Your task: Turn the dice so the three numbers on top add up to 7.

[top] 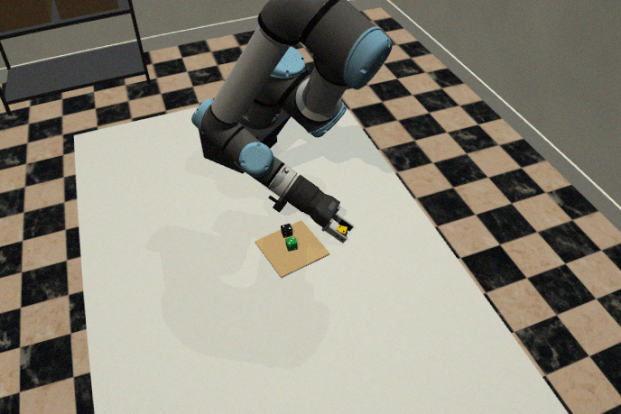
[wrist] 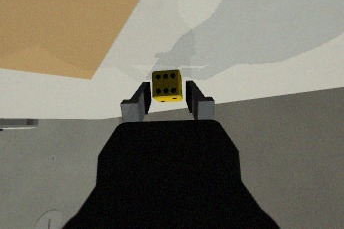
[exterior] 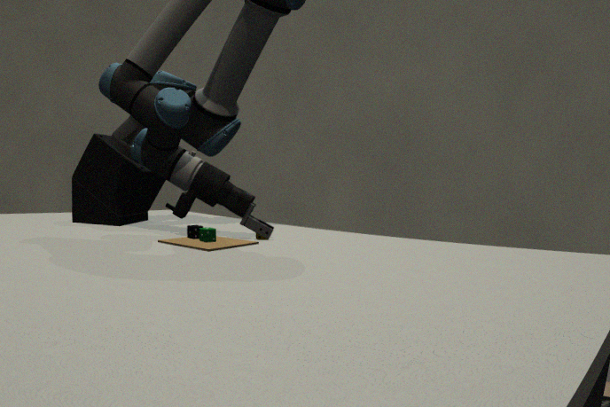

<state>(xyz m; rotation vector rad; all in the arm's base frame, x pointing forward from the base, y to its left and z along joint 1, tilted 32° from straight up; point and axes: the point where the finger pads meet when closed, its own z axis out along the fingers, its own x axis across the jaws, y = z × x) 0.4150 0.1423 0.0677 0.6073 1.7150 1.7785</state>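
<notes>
Now: hand 1 cm above the yellow die. The rest, counted from my hand: black die: 14 cm to the right, 4 cm behind; tan mat: 14 cm to the right, 2 cm below, 1 cm ahead; green die: 14 cm to the right, 1 cm ahead.
</notes>
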